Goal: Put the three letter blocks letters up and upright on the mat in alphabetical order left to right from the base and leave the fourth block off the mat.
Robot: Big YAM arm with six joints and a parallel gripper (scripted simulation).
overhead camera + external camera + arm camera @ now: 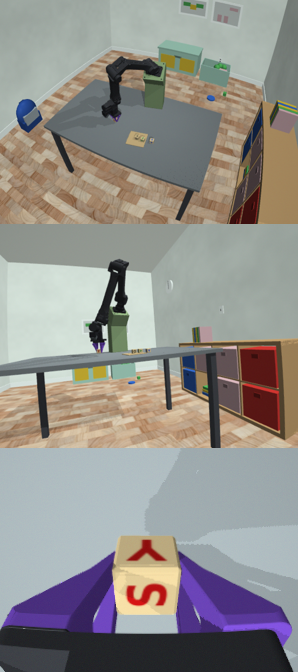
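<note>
The wooden block lies 24 cm to the left of my hand, 10 cm ahead of it and 1 cm below it. The rest, counted from my hand: mat 24 cm to the left, 10 cm ahead, 3 cm below.
</note>
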